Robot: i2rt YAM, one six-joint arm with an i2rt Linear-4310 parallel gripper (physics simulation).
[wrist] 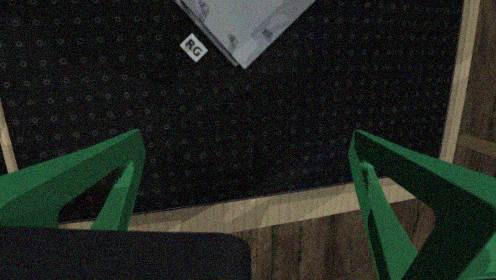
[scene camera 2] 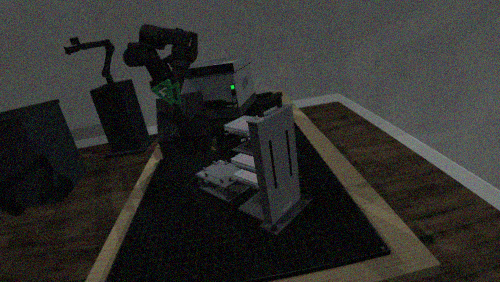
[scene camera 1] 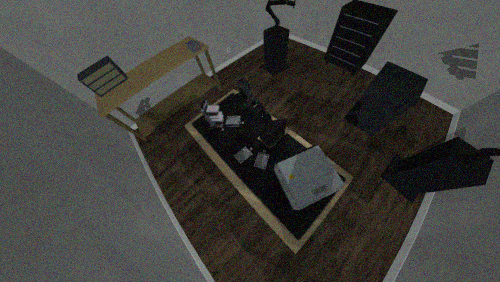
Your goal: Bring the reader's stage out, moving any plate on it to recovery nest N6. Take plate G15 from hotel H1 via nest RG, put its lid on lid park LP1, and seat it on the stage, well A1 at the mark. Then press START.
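Frame: origin at the arm's base, x left, y ahead, z down, level; metres.
Seen in the pictures: gripper, between the fingertips: [wrist: 247, 141] [scene camera 2: 176, 104] [scene camera 1: 241, 103]; arm's base, origin of its link: [scene camera 2: 178, 118] [scene camera 1: 272, 125].
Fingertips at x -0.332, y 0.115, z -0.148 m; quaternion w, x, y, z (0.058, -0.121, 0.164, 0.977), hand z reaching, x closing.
Note:
Offsets run from my fingertips to a thing's top centre. "spot": to the spot under its first point.
My gripper [scene camera 2: 167, 93] [wrist: 247, 141] is open and empty, high above the dark mat. In the wrist view its green fingers stand wide apart, and nest RG {dz +0.231, dx -0.072, dy +0.122 m} [wrist: 252, 22] [scene camera 2: 216, 173] [scene camera 1: 233, 121] lies beyond them, its near corner showing beside the RG label {spot: dz +0.306, dx +0.000, dy +0.044 m} [wrist: 193, 47]. The pale hotel [scene camera 2: 280, 165] stands next to the nest and holds several plates, among them a top plate {dz +0.038, dx -0.192, dy +0.252 m} [scene camera 2: 239, 125] [scene camera 1: 213, 108]; which is G15 cannot be read. The reader {dz -0.028, dx +0.883, dy +0.030 m} [scene camera 1: 310, 177] [scene camera 2: 245, 82] shows a green light. Its stage and START button cannot be made out.
Two flat pale fixtures {spot: dz +0.297, dx +0.340, dy +0.281 m} [scene camera 1: 243, 155] {spot: dz +0.295, dx +0.502, dy +0.173 m} [scene camera 1: 261, 160] lie between the arm base and the reader; their labels are unreadable. A wooden border [scene camera 1: 240, 192] [scene camera 2: 360, 195] [wrist: 300, 205] rims the mat. A wooden bench [scene camera 1: 150, 72], dark cabinets [scene camera 1: 387, 97] and a pedestal [scene camera 1: 276, 49] [scene camera 2: 120, 115] stand around it.

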